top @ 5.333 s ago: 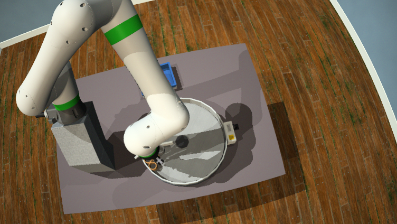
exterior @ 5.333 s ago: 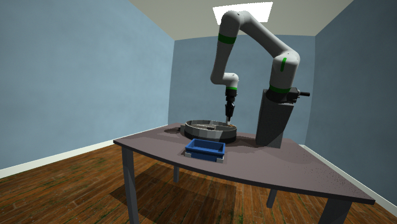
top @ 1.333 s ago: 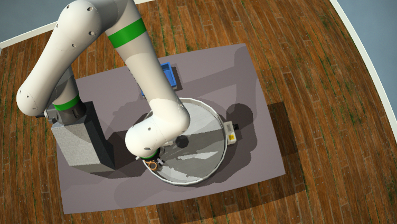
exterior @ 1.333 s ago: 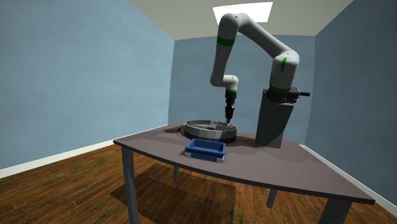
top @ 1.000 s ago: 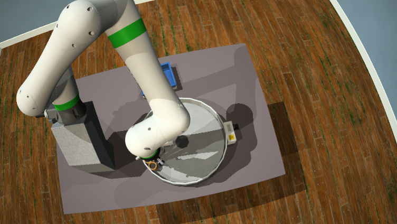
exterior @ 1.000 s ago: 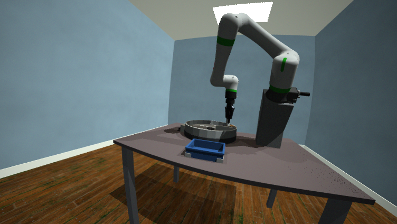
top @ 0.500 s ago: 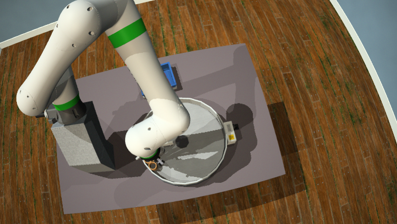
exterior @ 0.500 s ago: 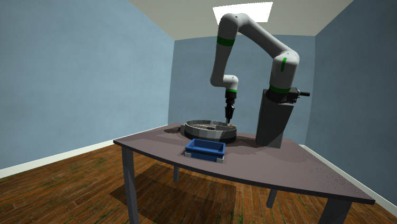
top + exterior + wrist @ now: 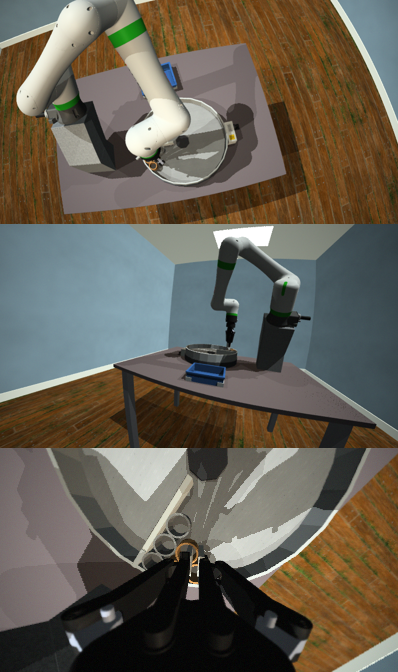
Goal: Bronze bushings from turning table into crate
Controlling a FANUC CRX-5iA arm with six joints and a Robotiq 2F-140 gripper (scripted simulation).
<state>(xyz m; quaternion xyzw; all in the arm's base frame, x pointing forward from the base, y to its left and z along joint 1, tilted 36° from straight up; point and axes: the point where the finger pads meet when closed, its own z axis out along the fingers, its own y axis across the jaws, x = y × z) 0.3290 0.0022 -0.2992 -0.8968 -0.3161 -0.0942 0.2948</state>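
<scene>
Right now my hand is 20 mm short of the blue crate, 440 mm to the right of it and 90 mm above it. The rest, counted from my hand: round turning table 120 mm ahead, 80 mm to the left, 60 mm below.
</scene>
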